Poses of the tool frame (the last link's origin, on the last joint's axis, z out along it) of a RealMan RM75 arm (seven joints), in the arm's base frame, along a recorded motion.
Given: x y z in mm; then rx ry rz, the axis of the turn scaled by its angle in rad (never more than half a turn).
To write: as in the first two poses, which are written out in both.
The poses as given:
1: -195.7, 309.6, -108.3, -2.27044, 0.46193, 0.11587
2: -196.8, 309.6, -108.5, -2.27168, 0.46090, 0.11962
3: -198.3, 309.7, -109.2, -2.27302, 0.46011, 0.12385
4: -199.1, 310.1, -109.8, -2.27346, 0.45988, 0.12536
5: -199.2, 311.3, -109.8, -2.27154, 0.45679, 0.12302
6: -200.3, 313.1, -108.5, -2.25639, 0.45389, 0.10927
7: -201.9, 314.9, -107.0, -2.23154, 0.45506, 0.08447
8: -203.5, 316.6, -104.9, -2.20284, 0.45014, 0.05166
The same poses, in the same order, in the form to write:
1: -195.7, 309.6, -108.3, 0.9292, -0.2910, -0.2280, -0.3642, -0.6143, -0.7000
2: -196.8, 309.6, -108.5, 0.9292, -0.2892, -0.2301, -0.3646, -0.6155, -0.6987
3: -198.3, 309.7, -109.2, 0.9292, -0.2873, -0.2326, -0.3653, -0.6168, -0.6973
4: -199.1, 310.1, -109.8, 0.9291, -0.2867, -0.2335, -0.3655, -0.6172, -0.6967
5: -199.2, 311.3, -109.8, 0.9301, -0.2852, -0.2314, -0.3628, -0.6161, -0.6991
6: -200.3, 313.1, -108.5, 0.9315, -0.2868, -0.2239, -0.3573, -0.6046, -0.7119
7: -201.9, 314.9, -107.0, 0.9319, -0.2945, -0.2116, -0.3508, -0.5847, -0.7315
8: -203.5, 316.6, -104.9, 0.9339, -0.3012, -0.1925, -0.3369, -0.5622, -0.7553
